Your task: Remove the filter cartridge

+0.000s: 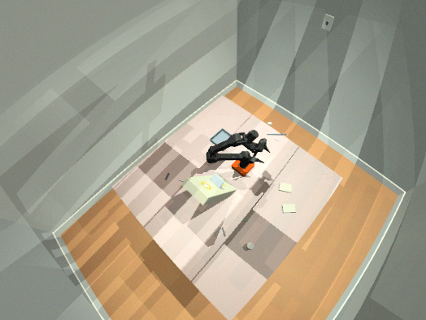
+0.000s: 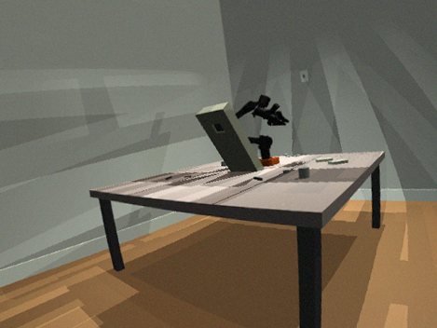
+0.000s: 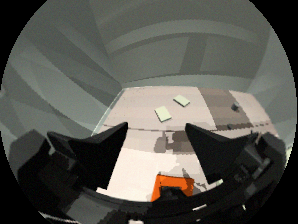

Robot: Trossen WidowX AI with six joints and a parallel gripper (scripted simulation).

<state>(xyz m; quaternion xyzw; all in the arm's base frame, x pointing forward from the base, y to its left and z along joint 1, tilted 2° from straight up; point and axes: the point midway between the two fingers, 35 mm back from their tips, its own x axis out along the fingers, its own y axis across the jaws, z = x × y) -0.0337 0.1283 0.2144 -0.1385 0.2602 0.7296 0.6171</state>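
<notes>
My gripper tip is 42 cm short of the round grey filter cartridge, 18 cm to the left of it and 3 cm below it. Round my gripper tip: blue-grey tray (43 cm to the right, 23 cm below, 5 cm behind).
</notes>
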